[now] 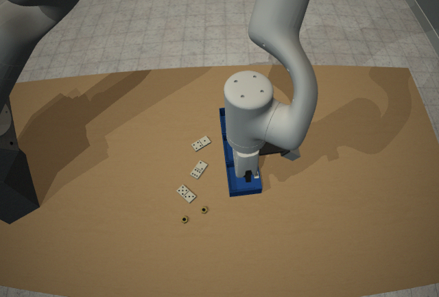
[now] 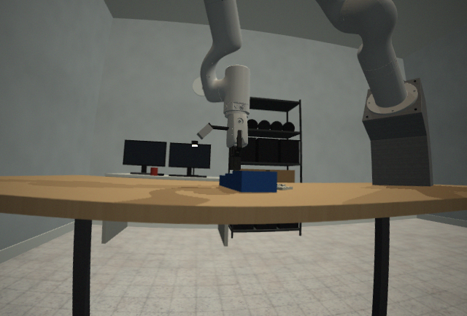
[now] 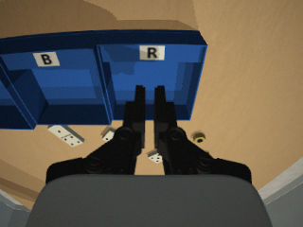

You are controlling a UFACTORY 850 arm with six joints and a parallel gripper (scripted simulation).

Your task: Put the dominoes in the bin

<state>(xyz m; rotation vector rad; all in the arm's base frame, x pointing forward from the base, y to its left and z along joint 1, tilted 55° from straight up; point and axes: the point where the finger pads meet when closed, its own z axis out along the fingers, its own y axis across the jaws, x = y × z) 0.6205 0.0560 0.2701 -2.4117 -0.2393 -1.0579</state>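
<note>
Now: hand 40 mm past the blue bin strip, 70 mm to the right of it and 50 mm above it.
</note>
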